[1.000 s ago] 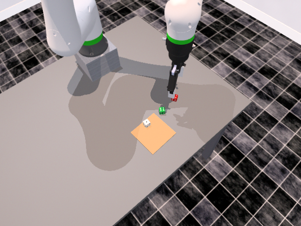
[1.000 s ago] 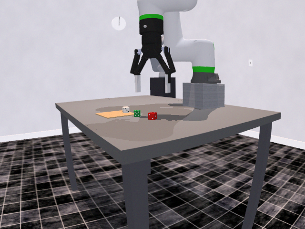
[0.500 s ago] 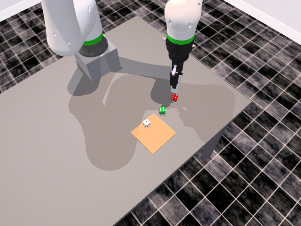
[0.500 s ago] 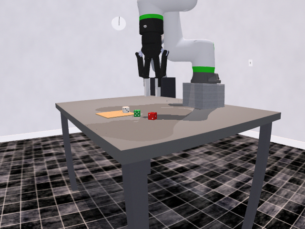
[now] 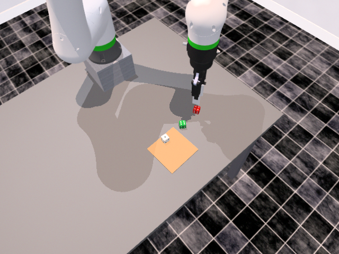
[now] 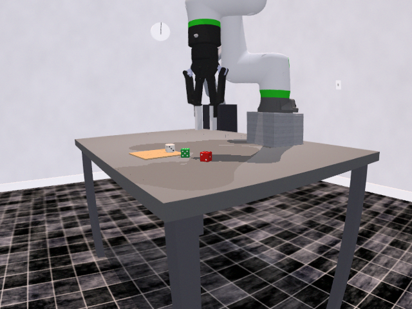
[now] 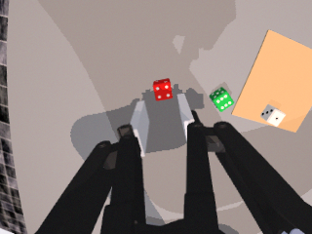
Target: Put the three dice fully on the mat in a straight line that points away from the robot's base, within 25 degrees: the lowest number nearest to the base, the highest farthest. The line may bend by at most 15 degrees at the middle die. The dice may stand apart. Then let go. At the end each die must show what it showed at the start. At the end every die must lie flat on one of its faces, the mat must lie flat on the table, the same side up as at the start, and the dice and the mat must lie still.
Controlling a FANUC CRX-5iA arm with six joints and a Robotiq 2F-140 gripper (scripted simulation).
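The red die lies 11 cm below my hand. The rest, counted from my hand: white die: 19 cm to the right, 10 cm below, 1 cm behind; then green die: 11 cm below, 9 cm to the right; then mat: 20 cm to the right, 12 cm below, 3 cm ahead.
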